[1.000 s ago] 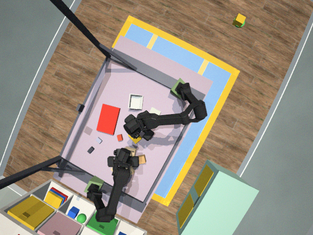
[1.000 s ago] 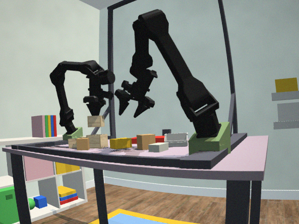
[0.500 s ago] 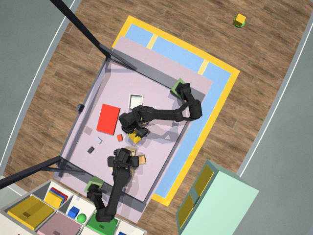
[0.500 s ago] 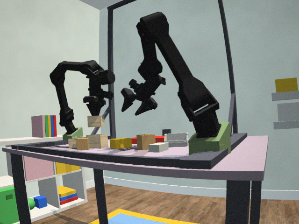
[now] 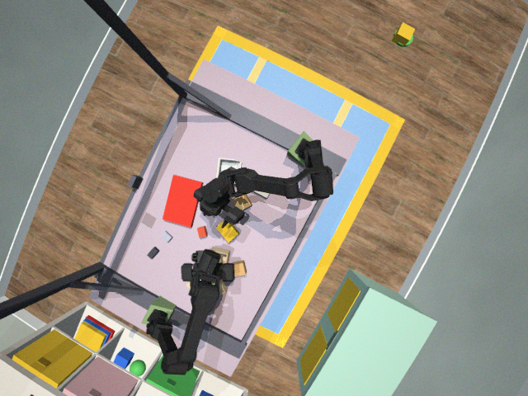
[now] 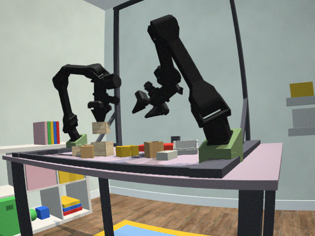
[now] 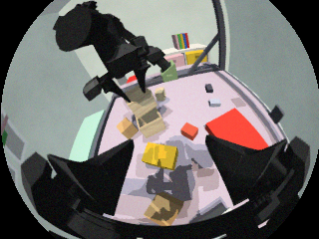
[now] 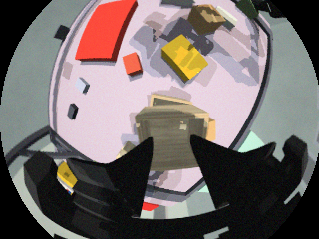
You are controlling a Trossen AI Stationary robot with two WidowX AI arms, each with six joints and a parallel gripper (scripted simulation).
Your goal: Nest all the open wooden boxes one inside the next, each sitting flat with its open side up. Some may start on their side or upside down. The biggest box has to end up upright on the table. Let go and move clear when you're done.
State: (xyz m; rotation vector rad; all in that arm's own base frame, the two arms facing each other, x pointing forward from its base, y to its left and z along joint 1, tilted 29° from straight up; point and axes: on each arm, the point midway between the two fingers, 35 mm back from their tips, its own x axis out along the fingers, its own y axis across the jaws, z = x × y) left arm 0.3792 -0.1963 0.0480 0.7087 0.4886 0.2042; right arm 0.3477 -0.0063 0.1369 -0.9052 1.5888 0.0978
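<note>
My right hand is 9 cm short of the tan box, 3 cm to the right of it and 14 cm above it. The rest, counted from my right hand: pale block (6 cm behind, 34 cm to the left, 16 cm below); flat red slab (28 cm behind, 8 cm to the left, 15 cm below); red cube (13 cm behind, 4 cm to the left, 15 cm below).
</note>
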